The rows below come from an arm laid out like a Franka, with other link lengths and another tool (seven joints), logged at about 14 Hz.
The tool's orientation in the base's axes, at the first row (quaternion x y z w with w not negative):
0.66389 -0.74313 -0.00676 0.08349
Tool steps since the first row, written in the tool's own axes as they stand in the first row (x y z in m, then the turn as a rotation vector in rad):
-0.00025 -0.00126 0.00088 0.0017 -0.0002 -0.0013
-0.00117 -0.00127 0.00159 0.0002 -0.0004 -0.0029
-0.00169 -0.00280 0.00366 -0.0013 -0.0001 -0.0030
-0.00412 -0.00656 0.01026 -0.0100 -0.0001 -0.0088
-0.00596 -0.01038 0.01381 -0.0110 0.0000 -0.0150
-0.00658 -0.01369 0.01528 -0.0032 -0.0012 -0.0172
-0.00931 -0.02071 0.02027 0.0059 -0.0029 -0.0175
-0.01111 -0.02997 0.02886 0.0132 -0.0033 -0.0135
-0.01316 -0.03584 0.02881 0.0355 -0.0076 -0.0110
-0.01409 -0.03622 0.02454 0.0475 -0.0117 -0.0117
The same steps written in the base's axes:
0.00115 0.00001 -0.00105 0.0002 -0.0016 0.0015
0.00116 0.00085 -0.00186 0.0008 0.0000 0.0028
0.00245 0.00097 -0.00414 0.0006 0.0016 0.0028
0.00553 0.00226 -0.01138 0.0023 0.0108 0.0075
0.00902 0.00327 -0.01556 0.0031 0.0124 0.0135
0.01215 0.00334 -0.01748 0.0038 0.0048 0.0164
0.01869 0.00470 -0.02356 0.0046 -0.0044 0.0176
0.02686 0.00452 -0.03336 0.0037 -0.0121 0.0144
0.03287 0.00585 -0.03425 0.0052 -0.0349 0.0140
0.03391 0.00716 -0.03020 0.0081 -0.0471 0.0156

